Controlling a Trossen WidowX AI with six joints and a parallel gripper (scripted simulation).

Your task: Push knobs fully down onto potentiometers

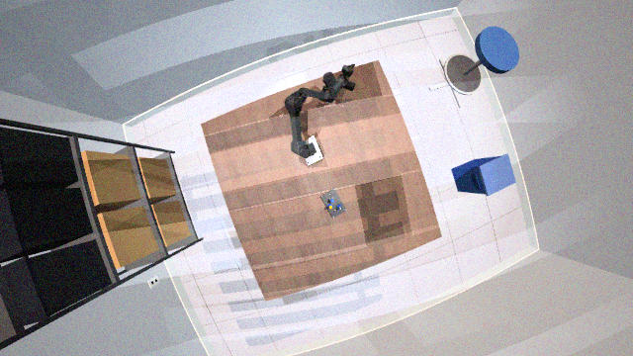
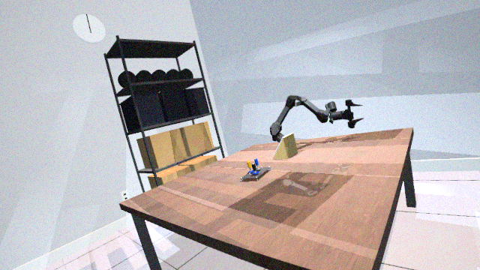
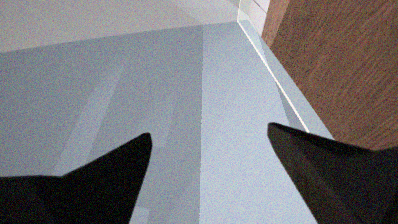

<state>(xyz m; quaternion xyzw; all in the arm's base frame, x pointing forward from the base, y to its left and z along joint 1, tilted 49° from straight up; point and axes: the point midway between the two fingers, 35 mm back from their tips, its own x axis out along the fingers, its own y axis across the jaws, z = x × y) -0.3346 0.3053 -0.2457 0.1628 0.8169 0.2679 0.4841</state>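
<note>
The blue knob is 68 cm ahead of my gripper tip, 42 cm to the right of it and 9 cm below it. From my gripper tip the other things lie so: blue potentiometer: 74 cm ahead, 39 cm to the right, 11 cm below.
</note>
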